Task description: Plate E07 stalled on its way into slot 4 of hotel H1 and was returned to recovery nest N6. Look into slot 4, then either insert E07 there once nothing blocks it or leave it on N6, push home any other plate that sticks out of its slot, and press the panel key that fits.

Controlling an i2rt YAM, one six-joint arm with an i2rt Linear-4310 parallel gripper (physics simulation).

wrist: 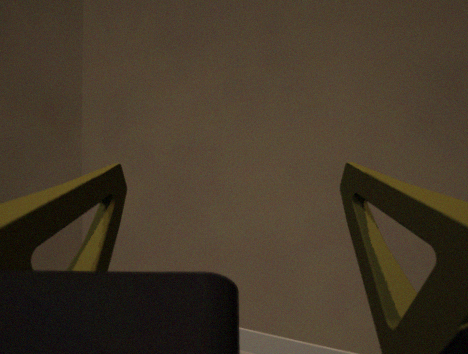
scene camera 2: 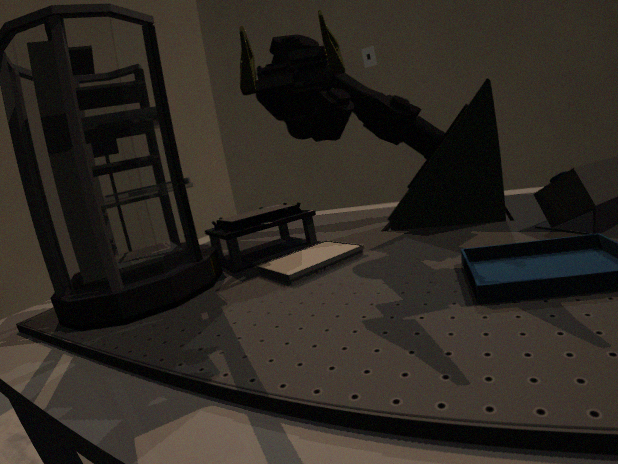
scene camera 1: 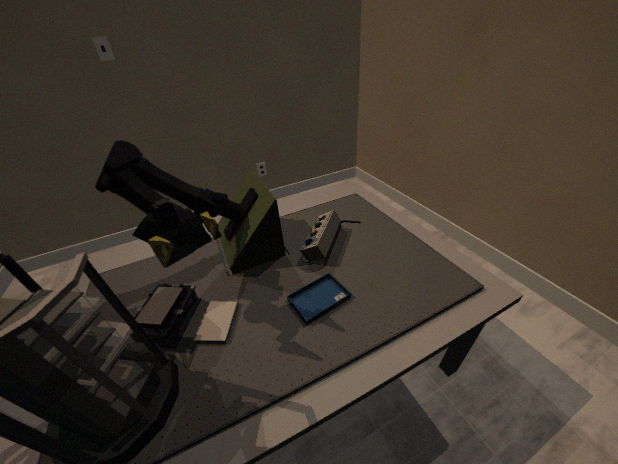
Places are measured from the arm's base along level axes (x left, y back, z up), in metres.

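Pixels of known places: gripper, fingertip midpoint: (wrist: 233, 175) (scene camera 2: 280, 19) (scene camera 1: 194, 232); arm's base, link origin: (scene camera 2: 440, 149) (scene camera 1: 241, 214).
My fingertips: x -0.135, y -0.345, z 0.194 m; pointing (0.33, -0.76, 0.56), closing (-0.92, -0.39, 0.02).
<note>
For each thing: its top centre in the pictures, then the offset to it from my fingertips. "spot": a spot on its surface instead.
- dark plate, top centre: (scene camera 2: 256, 212) (scene camera 1: 159, 304) dy +0.103, dx -0.163, dz -0.243 m
- black recovery nest, top centre: (scene camera 2: 256, 211) (scene camera 1: 159, 304) dy +0.102, dx -0.163, dz -0.242 m
- dark hotel, top centre: (scene camera 2: 85, 36) dy -0.080, dx -0.278, dz +0.076 m
- thin clear plate, surface spot: (scene camera 2: 186, 181) spot: dy -0.018, dx -0.188, dz -0.169 m
- key panel, top centre: (scene camera 2: 600, 158) (scene camera 1: 321, 225) dy +0.186, dx +0.376, dz -0.234 m
- pale flat slab, top centre: (scene camera 2: 309, 255) (scene camera 1: 216, 319) dy +0.030, dx -0.037, dz -0.303 m
- shallow blue tray, top centre: (scene camera 2: 547, 255) (scene camera 1: 318, 294) dy -0.032, dx +0.248, dz -0.300 m
My gripper (scene camera 1: 190, 250) (scene camera 2: 281, 21) (wrist: 233, 175) is open and empty, raised high above the table between the hotel and the arm's base. A dark plate (scene camera 1: 161, 305) (scene camera 2: 260, 216) lies flat on the black recovery nest (scene camera 1: 191, 295) (scene camera 2: 235, 252); its label is not readable. The dark hotel (scene camera 1: 117, 305) (scene camera 2: 172, 150) stands at the left. A thin clear plate (scene camera 2: 186, 181) sticks out past its post in scene camera 2. Slot numbers and the inside of slot 4 cannot be made out. The key panel (scene camera 1: 325, 237) (scene camera 2: 565, 197) shows blue, yellow, green and white keys in scene camera 1.
A pale flat slab (scene camera 1: 217, 320) (scene camera 2: 310, 260) lies beside the nest. A shallow blue tray (scene camera 1: 315, 300) (scene camera 2: 545, 270) stands in front of the panel, with small white marks inside. A wedge-shaped base (scene camera 1: 262, 235) (scene camera 2: 460, 180) carries the arm. The wrist view faces the wall.
</note>
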